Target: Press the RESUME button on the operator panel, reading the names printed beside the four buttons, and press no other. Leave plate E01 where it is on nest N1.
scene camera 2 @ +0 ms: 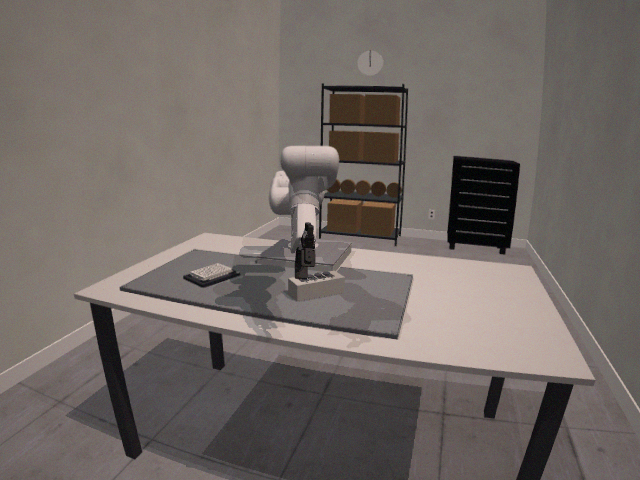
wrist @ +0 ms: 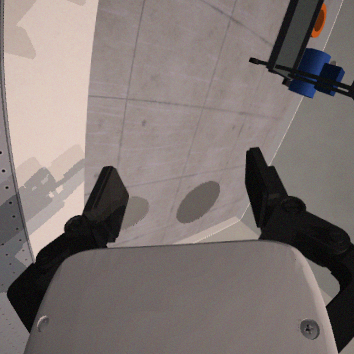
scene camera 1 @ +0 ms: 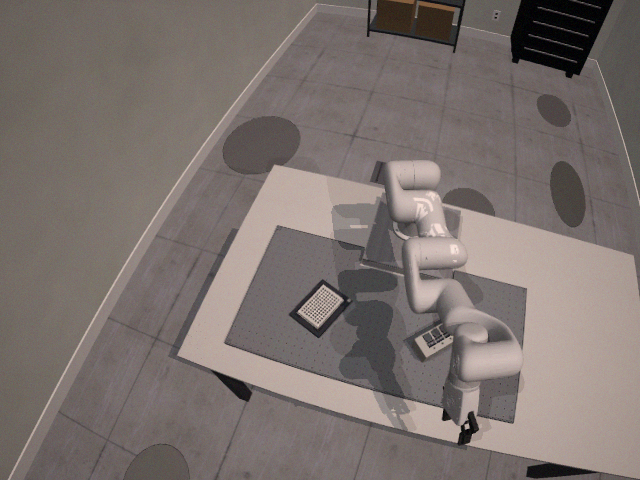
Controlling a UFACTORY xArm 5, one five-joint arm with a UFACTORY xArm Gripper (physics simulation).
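Seen in the pictures: gripper, between the fingertips: [scene camera 2: 304, 272] [wrist: 180, 173] [scene camera 1: 455, 431]; arm's base, origin of its link: [scene camera 1: 410, 227].
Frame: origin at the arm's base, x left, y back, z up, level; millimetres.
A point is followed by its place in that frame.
Note:
The operator panel [scene camera 1: 426, 353] @[x 78, y -466, z 25 mm] [scene camera 2: 321, 289] @[x 144, y -430, z -2 mm] is a pale box with dark patches on top, standing on the grey mat; the arm hides part of it in scene camera 1. Its printed names are too small to read, and it does not show in the wrist view. The white plate E01 [scene camera 1: 320, 305] @[x -261, y -346, z -3 mm] [scene camera 2: 212, 271] @[x -253, y -353, z -3 mm] lies on the black nest N1 [scene camera 1: 318, 332] @[x -252, y -431, z -16 mm] [scene camera 2: 207, 282] @[x -241, y -424, z -15 mm], left of the panel. My gripper [scene camera 1: 459, 427] @[x 145, y -709, z 154 mm] [scene camera 2: 305, 254] [wrist: 180, 173] @[x 145, y -709, z 154 mm] is open and empty, raised in the air on the front-edge side of the panel, its fingers pointing outward past the table edge.
The grey perforated mat [scene camera 1: 268, 268] @[x -462, y -229, z -28 mm] [scene camera 2: 155, 281] @[x -439, y -435, z -27 mm] lies on the pale table [scene camera 1: 573, 330] @[x 622, y -309, z -40 mm] [scene camera 2: 480, 310] @[x 645, y -427, z -40 mm]. A shelf rack [scene camera 2: 322, 108] and a black drawer cabinet [scene camera 1: 558, 38] [scene camera 2: 483, 201] stand beyond the table. A blue object [wrist: 305, 85] shows beyond the right finger in the wrist view.

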